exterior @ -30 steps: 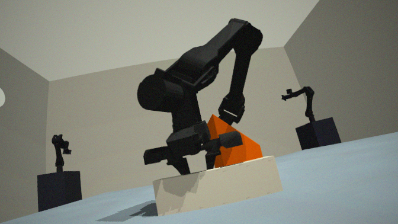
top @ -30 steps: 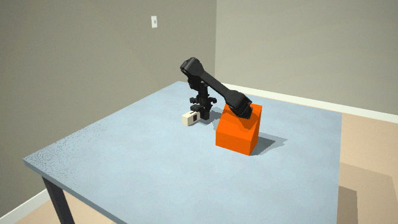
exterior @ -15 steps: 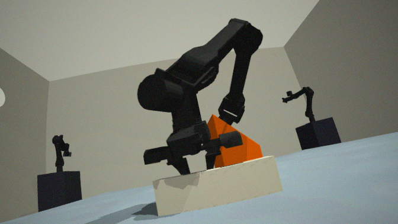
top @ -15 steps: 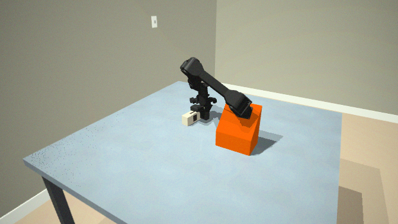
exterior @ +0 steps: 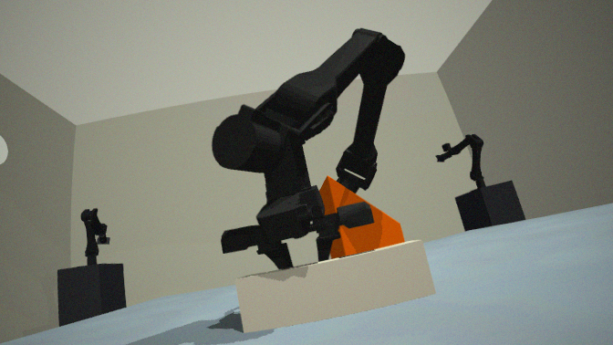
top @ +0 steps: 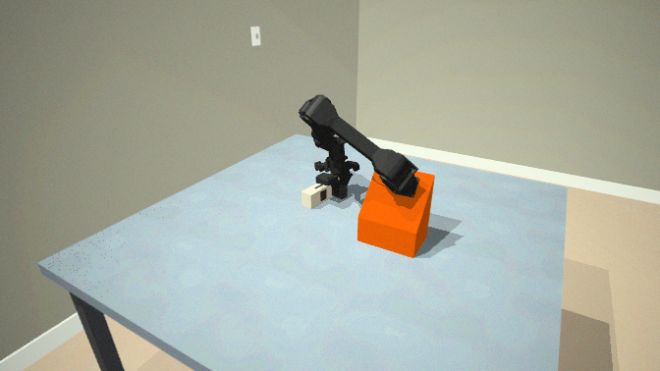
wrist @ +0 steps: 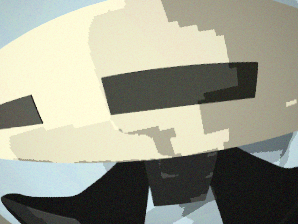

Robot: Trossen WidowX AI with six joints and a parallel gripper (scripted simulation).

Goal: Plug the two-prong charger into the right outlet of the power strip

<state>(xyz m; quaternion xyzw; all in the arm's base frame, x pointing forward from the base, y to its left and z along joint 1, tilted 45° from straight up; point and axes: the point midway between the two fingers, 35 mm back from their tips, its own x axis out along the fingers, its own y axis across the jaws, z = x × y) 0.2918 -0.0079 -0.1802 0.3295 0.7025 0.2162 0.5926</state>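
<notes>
The two-prong charger lies 20 mm ahead of my gripper tip and 10 mm above it.
</notes>
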